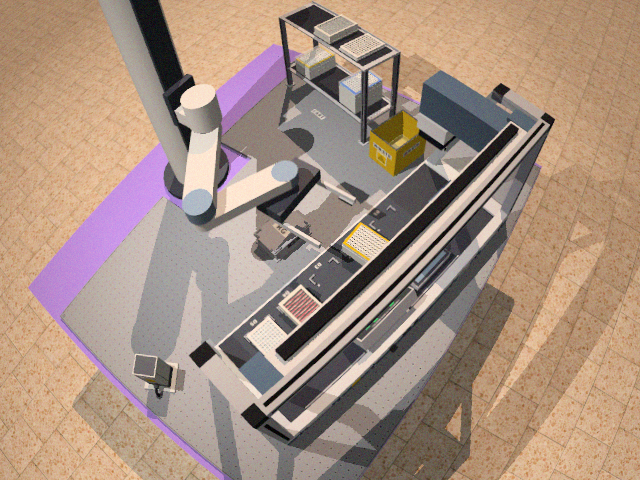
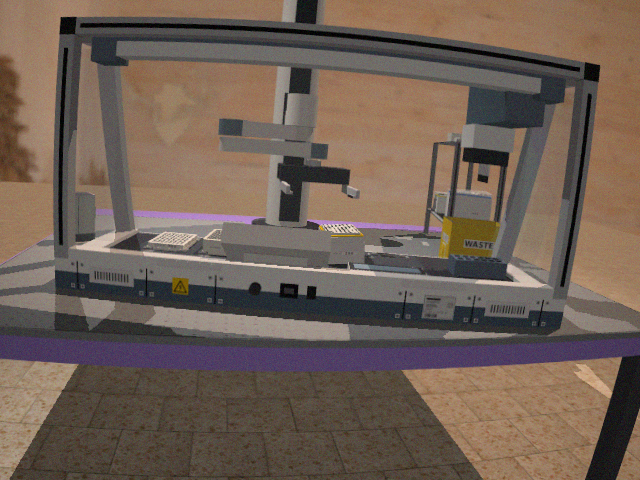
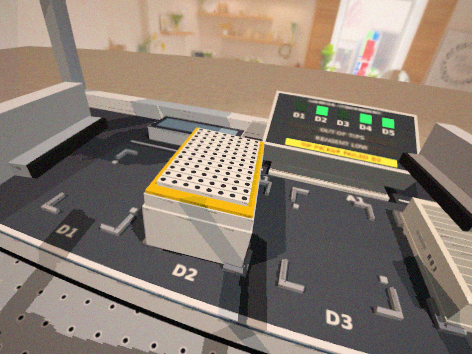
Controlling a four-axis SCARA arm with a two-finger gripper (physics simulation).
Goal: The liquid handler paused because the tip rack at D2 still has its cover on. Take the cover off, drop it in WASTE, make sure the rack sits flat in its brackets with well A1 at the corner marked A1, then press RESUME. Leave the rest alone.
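Frame: origin at the arm's base, x back, y up, z left, level; millimetres.
Where they show: gripper, fingertip midpoint: (image 1: pixel 337 223) (image 2: pixel 323 192) (image 3: pixel 254 121).
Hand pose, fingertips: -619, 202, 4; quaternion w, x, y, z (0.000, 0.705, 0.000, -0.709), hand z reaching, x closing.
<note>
Things, the pixels of their top centre, and the offset from my fingertips, as dx, dy, dz. "spot": a spot on its surface instead.
- tip rack at its top centre: (image 3: pixel 215 154) (image 2: pixel 341 227) (image 1: pixel 369 242) -84, -66, +30
- yellow WASTE bin at its top centre: (image 2: pixel 475 221) (image 1: pixel 399 129) +54, -54, +438
- status panel at a spot on its surface: (image 3: pixel 342 125) spot: -207, -67, -122
- red-striped plate at its top centre: (image 2: pixel 227 235) (image 1: pixel 305 309) -43, -106, -219
- white plate at its top centre: (image 2: pixel 173 238) (image 1: pixel 272 341) -20, -122, -341
- grey lettered box at its top centre: (image 1: pixel 281 228) +178, -133, -43
- two-level shelf at a spot on its surface: (image 1: pixel 364 111) spot: +176, -20, +414
The tip rack (image 1: pixel 366 241) (image 2: pixel 342 242) (image 3: pixel 200 220) at D2 is a pale box with a yellow rim and a white top of dark holes. No cover shows on it. It stands upright; a bracket shows at its front right corner, but full seating and well A1 cannot be told. The yellow WASTE bin (image 1: pixel 397 155) (image 2: pixel 467 232) stands beyond the deck's D1 end, with something pale inside. My gripper (image 1: pixel 337 222) (image 2: pixel 320 191) (image 3: pixel 254 121) is open and empty, high above the bench near D2. The status panel (image 3: pixel 342 125) shows D2, D4 and D5 green and a yellow failure bar. RESUME is not legible.
A red-striped plate (image 1: pixel 300 304) and a white plate (image 1: pixel 267 335) stand farther along the deck. A grey lettered box (image 1: pixel 279 238) lies on the bench under the gripper. A two-level shelf (image 1: pixel 364 111) stands behind the bin. The gantry beam (image 1: pixel 403 232) spans the deck.
</note>
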